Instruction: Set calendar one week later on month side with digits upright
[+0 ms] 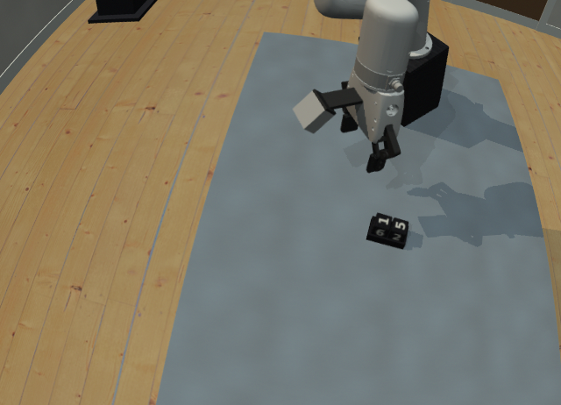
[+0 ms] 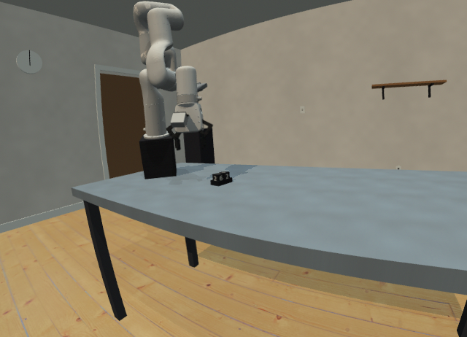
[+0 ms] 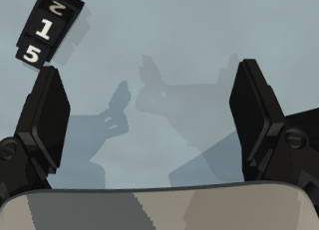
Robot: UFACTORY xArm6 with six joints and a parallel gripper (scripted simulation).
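The black tray lies 14 cm below my hand, 8 cm to the left of it and 7 cm ahead of it.
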